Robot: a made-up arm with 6 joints.
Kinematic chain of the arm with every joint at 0, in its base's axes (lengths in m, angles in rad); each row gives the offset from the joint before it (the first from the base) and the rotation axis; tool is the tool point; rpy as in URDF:
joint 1: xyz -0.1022 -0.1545 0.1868 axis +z
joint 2: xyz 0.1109 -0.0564 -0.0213 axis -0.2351 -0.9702 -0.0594
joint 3: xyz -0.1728 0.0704 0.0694 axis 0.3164 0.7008 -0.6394
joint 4: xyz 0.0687 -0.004 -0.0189 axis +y
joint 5: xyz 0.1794 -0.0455 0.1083 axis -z
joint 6: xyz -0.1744 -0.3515 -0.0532 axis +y
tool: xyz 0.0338 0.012 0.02 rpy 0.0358 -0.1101 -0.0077
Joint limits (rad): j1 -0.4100..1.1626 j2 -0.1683..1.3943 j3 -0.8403..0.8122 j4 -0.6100..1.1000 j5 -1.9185..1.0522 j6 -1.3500..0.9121
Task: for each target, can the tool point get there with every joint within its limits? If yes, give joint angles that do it. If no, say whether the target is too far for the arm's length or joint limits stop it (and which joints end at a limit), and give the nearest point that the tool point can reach.
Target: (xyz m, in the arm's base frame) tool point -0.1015 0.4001 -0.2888
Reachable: no: joint limits stop it (at a limit: joint 1, joint 2, joint 4, joint 5) | nearest point 0.0122 0.2564 -0.1137 | short by 0.253 m
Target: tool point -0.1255 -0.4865 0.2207
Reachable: yes | joints 0.6121 -0.0373 0.6295 -0.4307 0.3979 0.6113
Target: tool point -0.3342 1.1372 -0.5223
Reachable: no: too far | nearest point -0.0247 0.3734 0.0255 | short by 0.990 m
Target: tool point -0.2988 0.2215 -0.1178
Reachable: no: joint limits stop it (at a limit: joint 1, joint 3, joint 4, joint 5, joint 6) | nearest point -0.2532 -0.0207 -0.0207 | short by 0.265 m
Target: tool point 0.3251 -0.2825 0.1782
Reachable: yes | joints 0.8683 0.6835 -0.0015 0.9695 -0.4491 0.5878
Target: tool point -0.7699 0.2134 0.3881
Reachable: no: joint limits stop it (at a limit: joint 3, joint 4, joint 5, joint 6) | nearest point -0.5820 0.1099 0.3345 | short by 0.221 m
